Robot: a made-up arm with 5 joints. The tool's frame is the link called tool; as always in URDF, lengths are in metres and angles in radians. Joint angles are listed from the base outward. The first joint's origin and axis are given. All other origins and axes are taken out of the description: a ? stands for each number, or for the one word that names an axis. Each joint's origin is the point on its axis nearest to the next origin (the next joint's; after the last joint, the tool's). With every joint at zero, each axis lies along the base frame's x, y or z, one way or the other. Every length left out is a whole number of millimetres.
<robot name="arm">
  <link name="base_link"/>
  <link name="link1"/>
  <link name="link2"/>
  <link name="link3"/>
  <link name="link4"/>
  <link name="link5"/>
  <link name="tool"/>
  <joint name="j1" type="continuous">
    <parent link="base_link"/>
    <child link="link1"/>
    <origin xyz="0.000 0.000 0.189" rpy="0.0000 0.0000 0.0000"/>
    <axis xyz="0 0 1"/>
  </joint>
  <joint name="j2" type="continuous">
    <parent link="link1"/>
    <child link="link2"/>
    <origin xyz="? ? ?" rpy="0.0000 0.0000 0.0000"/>
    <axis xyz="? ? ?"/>
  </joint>
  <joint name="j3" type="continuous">
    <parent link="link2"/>
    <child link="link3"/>
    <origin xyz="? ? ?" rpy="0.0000 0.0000 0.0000"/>
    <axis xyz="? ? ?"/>
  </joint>
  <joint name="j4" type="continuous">
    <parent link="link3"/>
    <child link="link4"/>
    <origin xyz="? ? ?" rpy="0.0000 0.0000 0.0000"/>
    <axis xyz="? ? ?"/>
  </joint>
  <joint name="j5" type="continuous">
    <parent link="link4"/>
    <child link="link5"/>
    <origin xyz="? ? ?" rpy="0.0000 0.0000 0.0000"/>
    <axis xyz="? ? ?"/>
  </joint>
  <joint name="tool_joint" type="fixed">
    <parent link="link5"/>
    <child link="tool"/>
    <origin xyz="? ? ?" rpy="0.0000 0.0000 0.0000"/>
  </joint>
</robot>
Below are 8 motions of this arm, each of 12 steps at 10 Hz.
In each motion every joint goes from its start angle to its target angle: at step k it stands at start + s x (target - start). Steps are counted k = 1, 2, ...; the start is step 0. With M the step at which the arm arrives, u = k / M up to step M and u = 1 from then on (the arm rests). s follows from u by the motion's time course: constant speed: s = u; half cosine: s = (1 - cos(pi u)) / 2; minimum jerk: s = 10 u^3 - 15 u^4 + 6 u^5.
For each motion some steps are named. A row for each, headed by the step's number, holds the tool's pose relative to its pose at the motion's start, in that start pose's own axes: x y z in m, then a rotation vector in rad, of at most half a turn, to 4 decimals.
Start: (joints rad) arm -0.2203 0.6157 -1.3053 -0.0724 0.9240
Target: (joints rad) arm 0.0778 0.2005 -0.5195 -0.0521 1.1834
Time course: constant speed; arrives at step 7
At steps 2, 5, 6, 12:
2: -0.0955 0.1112 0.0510 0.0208 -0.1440 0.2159
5: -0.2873 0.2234 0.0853 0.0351 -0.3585 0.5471
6: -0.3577 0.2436 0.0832 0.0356 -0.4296 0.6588
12: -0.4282 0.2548 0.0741 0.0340 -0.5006 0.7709

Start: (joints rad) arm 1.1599 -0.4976 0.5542 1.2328 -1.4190
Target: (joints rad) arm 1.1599 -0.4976 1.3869 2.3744 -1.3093
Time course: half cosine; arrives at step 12
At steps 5, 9, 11, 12:
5: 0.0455 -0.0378 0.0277 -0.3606 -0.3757 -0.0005
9: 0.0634 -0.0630 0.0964 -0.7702 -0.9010 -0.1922
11: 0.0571 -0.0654 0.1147 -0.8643 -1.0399 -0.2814
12: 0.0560 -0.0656 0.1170 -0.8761 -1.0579 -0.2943

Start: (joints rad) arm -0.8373 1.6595 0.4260 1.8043 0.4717
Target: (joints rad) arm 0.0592 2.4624 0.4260 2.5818 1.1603
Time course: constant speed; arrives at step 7
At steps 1, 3, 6, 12:
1: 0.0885 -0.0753 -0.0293 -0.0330 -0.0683 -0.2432
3: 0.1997 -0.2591 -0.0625 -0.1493 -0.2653 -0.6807
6: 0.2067 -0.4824 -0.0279 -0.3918 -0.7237 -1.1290
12: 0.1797 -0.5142 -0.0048 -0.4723 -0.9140 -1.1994

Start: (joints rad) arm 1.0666 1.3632 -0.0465 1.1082 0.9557
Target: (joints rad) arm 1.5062 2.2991 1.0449 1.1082 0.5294
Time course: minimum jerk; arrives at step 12
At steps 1, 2, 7, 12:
1: -0.0001 0.0008 -0.0018 0.0024 0.0075 0.0007
2: -0.0008 0.0053 -0.0122 0.0171 0.0517 0.0044
7: 0.0396 0.0774 -0.1079 0.5402 0.7100 -0.0552
12: 0.1334 0.0592 -0.1185 0.9490 0.7962 -0.1845

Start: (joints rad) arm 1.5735 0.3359 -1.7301 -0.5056 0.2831
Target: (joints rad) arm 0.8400 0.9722 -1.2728 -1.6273 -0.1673
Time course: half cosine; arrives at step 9
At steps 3, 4, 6, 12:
3: -0.1236 -0.0618 -0.1631 -0.0233 0.4520 0.1021
4: -0.2393 -0.0914 -0.2288 0.0068 0.7470 0.1960
6: -0.4996 -0.1403 -0.2448 0.1596 1.3292 0.4612
12: -0.6598 -0.1912 -0.1734 0.3249 1.7190 0.7228

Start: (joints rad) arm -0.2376 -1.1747 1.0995 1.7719 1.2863
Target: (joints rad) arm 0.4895 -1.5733 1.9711 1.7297 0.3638
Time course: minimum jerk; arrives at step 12
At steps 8, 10, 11, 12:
8: -0.2954 -0.1934 -0.0042 0.3457 0.9246 1.1257
10: -0.3082 -0.2734 0.0173 0.4519 1.1220 1.3425
11: -0.3077 -0.2876 0.0207 0.4713 1.1566 1.3780
12: -0.3075 -0.2900 0.0213 0.4746 1.1624 1.3839

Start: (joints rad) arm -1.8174 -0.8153 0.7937 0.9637 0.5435
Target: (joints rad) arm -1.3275 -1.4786 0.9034 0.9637 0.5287
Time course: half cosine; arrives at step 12
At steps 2, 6, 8, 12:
2: -0.0162 0.0075 -0.0145 -0.0107 0.0108 0.0575
6: -0.1276 0.0243 -0.1104 -0.1014 0.0584 0.4242
8: -0.1882 0.0081 -0.1690 -0.1720 0.0685 0.6289
12: -0.2383 -0.0255 -0.2305 -0.2567 0.0657 0.8255

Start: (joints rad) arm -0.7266 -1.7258 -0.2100 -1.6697 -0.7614
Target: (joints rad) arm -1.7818 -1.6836 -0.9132 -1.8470 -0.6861
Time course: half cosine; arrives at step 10
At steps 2, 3, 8, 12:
2: -0.0251 0.0158 -0.0504 0.1177 0.0464 -0.0216
3: -0.0581 0.0379 -0.1039 0.2534 0.0989 -0.0537
8: -0.3198 0.2403 -0.3003 1.0669 0.3878 -0.4264
12: -0.3572 0.2719 -0.3074 1.1680 0.4194 -0.5003

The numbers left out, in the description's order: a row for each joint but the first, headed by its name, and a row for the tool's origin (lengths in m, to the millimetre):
j2: xyz -0.199 -0.345 0.000, axis 1 0 0
j3: xyz 0.000 0.087 -0.020, axis 0 0 1
j4: xyz -0.007 -0.135 0.000, axis 0 -1 0
j5: xyz 0.283 0.000 -0.106, axis 0 0 -1
tool: xyz 0.063 0.247 0.000

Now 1 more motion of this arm.
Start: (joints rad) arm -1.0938 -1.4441 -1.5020 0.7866 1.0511
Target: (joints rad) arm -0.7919 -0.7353 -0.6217 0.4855 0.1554
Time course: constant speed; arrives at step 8
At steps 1, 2, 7, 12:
1: -0.0823 0.0197 -0.0638 -0.0387 0.1627 0.1622
2: -0.1733 0.0306 -0.1083 -0.0510 0.3323 0.3234
7: -0.5694 -0.0016 -0.0249 0.3222 1.1832 1.0630
12: -0.6057 -0.0181 0.0338 0.4896 1.3309 1.1843

